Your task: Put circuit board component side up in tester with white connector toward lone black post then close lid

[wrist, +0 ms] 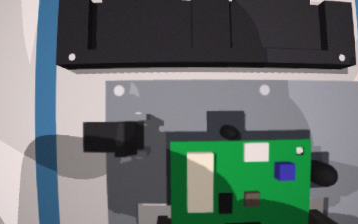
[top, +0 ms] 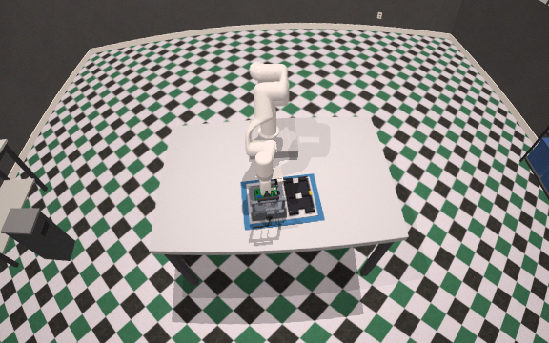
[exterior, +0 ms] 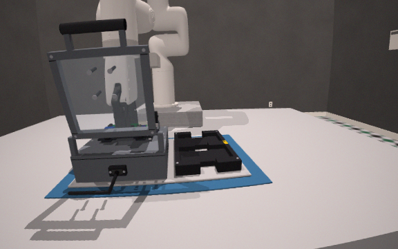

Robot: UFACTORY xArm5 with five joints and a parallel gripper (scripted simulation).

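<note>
Right now my hand is right at the green circuit board. Round my hand: black block: 7 cm behind, 5 cm to the left; then clear lid: 12 cm ahead, 10 cm above, 1 cm to the left; then grey tester: 4 cm to the left, 3 cm ahead, 3 cm above.
</note>
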